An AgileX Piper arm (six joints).
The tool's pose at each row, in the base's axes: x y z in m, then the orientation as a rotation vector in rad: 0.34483, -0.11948, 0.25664, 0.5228, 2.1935, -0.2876; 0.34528, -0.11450, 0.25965, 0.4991, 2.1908, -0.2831; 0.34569, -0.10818, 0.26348, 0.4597, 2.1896, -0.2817; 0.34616, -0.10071, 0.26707, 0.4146, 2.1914, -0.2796; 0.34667, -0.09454, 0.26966, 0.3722, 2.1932, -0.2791; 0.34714, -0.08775, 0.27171, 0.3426, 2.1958, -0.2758; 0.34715, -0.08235, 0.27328, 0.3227, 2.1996, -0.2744; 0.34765, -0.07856, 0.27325, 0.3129, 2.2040, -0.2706; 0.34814, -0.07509, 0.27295, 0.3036, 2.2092, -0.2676; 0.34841, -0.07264, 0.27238, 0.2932, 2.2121, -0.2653; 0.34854, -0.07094, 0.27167, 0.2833, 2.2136, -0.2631; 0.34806, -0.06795, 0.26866, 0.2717, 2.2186, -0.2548; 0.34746, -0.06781, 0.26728, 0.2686, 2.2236, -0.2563; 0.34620, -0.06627, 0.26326, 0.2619, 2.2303, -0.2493
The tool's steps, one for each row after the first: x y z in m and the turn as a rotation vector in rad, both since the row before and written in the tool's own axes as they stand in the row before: -0.00127, 0.00455, -0.00343, -0.0122, -0.0078, -0.0139; -0.00165, 0.00573, -0.00439, -0.0157, -0.0099, -0.0262; -0.00143, 0.00683, -0.00450, -0.0181, -0.0078, -0.0307; -0.00115, 0.00573, -0.00329, -0.0159, -0.0068, -0.0295; -0.00078, 0.00635, -0.00310, -0.0132, -0.0030, -0.0199; -0.00047, 0.00495, -0.00263, -0.0082, 0.0001, -0.0141; 0.00024, 0.00374, -0.00078, -0.0063, 0.0026, -0.0063; 0.00039, 0.00346, -0.00050, -0.0055, 0.0035, -0.0064; 0.00059, 0.00245, -0.00018, -0.0054, 0.0011, -0.0070; 0.00068, 0.00172, 0.00003, -0.0051, -0.0002, -0.0064; 0.00300, 0.00297, 0.00060, -0.0102, 0.0031, -0.0060; 0.00147, 0.00009, 0.00035, 0.0000, 0.0044, -0.0035; 0.00409, 0.00148, 0.00109, -0.0075, 0.0056, -0.0033
